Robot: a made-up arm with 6 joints. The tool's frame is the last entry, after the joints.
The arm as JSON. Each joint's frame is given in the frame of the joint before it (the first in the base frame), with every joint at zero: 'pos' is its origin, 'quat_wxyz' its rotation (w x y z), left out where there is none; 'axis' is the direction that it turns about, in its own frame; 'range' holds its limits. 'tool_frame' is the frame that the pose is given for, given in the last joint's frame.
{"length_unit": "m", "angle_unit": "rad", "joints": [
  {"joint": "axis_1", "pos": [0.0, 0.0, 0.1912], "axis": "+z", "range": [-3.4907, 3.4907]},
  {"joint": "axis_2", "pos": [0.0, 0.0, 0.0], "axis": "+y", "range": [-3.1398, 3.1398]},
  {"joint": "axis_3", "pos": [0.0, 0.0, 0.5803], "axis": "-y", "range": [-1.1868, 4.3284]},
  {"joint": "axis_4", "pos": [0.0, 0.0, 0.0], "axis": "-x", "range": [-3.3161, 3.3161]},
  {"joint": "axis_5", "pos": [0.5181, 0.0, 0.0], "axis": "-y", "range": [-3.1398, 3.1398]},
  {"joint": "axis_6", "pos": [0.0, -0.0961, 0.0], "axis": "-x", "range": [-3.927, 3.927]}
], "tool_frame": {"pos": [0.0, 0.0, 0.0]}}
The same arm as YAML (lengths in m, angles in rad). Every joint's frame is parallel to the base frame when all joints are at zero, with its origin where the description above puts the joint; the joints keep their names.
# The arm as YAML. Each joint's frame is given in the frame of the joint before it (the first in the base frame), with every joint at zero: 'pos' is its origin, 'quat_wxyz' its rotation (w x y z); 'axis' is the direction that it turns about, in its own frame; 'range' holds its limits. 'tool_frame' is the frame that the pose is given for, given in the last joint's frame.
length_unit: m
angle_unit: rad
joints:
  - joint: axis_1
    pos: [0.0, 0.0, 0.1912]
    quat_wxyz: [1.0, 0.0, 0.0, 0.0]
    axis: "+z"
    range: [-3.4907, 3.4907]
  - joint: axis_2
    pos: [0.0, 0.0, 0.0]
    quat_wxyz: [1.0, 0.0, 0.0, 0.0]
    axis: "+y"
    range: [-3.1398, 3.1398]
  - joint: axis_3
    pos: [0.0, 0.0, 0.5803]
    quat_wxyz: [1.0, 0.0, 0.0, 0.0]
    axis: "-y"
    range: [-1.1868, 4.3284]
  - joint: axis_4
    pos: [0.0, 0.0, 0.0]
    quat_wxyz: [1.0, 0.0, 0.0, 0.0]
    axis: "-x"
    range: [-3.3161, 3.3161]
  - joint: axis_5
    pos: [0.5181, 0.0, 0.0]
    quat_wxyz: [1.0, 0.0, 0.0, 0.0]
    axis: "-y"
    range: [-3.1398, 3.1398]
  - joint: axis_6
    pos: [0.0, -0.0961, 0.0]
    quat_wxyz: [1.0, 0.0, 0.0, 0.0]
    axis: "-x"
    range: [-3.927, 3.927]
tool_frame:
  pos: [0.0, 0.0, 0.0]
  quat_wxyz: [1.0, 0.0, 0.0, 0.0]

